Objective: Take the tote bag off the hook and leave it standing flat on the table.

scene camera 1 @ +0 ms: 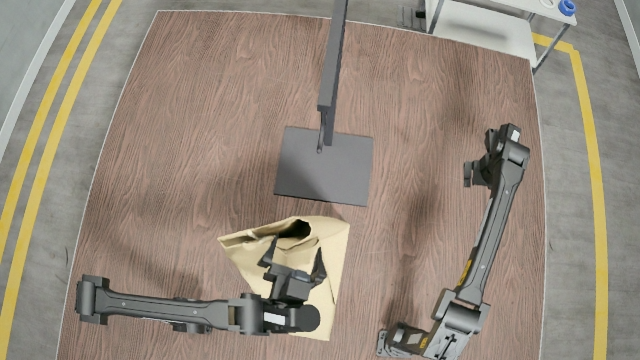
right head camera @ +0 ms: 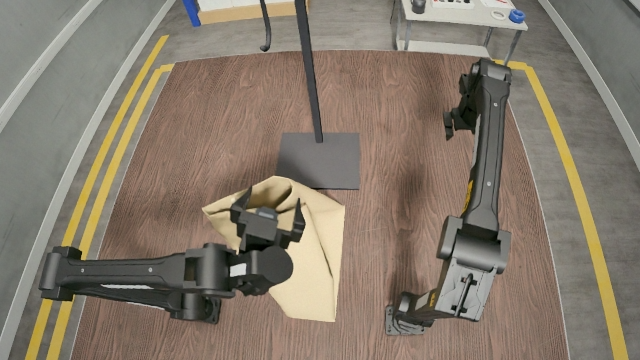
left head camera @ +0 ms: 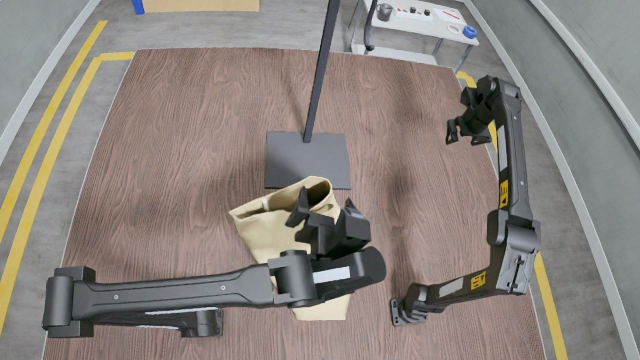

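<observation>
The beige tote bag (left head camera: 270, 231) (right head camera: 312, 295) (scene camera 1: 341, 250) is off the black hook (left head camera: 369, 46) (right head camera: 265, 46) (scene camera 1: 320, 146). It looks creased and laid over on the table, its partly open mouth toward the stand and its body stretching toward the bottom of the picture. A bit of pale handle shows in its mouth. My left gripper (left head camera: 326, 196) (right head camera: 274, 195) (scene camera 1: 297, 244) is open over the bag's mouth, fingers apart, holding nothing; its arm hides part of the bag. My right gripper (left head camera: 466, 142) (scene camera 1: 467, 174) is open and empty, far to the right of the bag.
The stand's flat dark base (left head camera: 290, 160) (right head camera: 320, 165) (scene camera 1: 325, 175) lies just behind the bag on the wooden table (left head camera: 200, 125) (right head camera: 210, 125) (scene camera 1: 200, 125). Its tall post (left head camera: 320, 75) (right head camera: 308, 65) rises from the base. A white side table (left head camera: 425, 27) (right head camera: 450, 22) stands beyond the back right.
</observation>
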